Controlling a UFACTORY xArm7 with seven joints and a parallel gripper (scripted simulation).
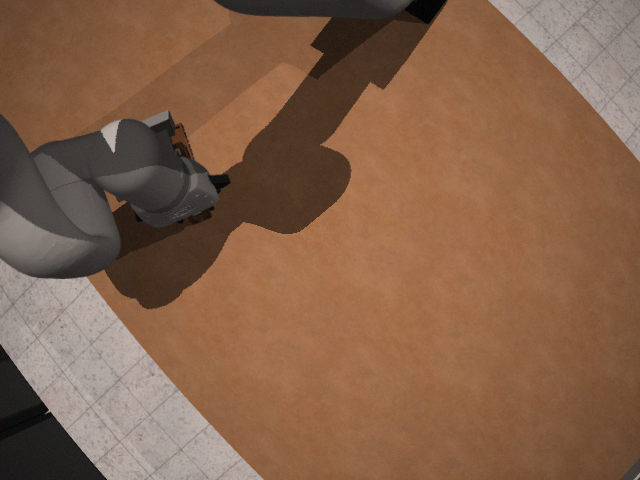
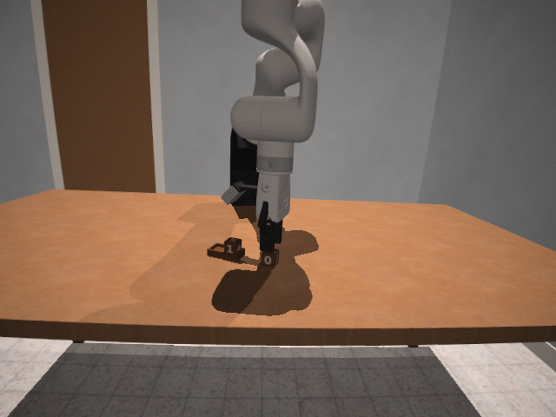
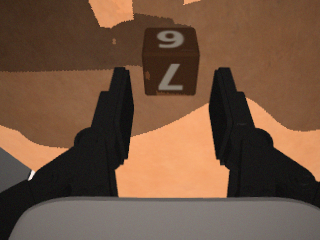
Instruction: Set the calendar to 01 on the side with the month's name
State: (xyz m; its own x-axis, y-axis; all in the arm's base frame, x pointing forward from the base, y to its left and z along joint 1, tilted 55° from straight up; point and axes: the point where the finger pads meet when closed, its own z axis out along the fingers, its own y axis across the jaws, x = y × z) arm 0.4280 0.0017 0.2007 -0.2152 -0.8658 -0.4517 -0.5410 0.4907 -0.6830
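My hand is 40 mm above the cube. Round my hand: calendar tray 100 mm to the right, 50 mm below, 40 mm behind.
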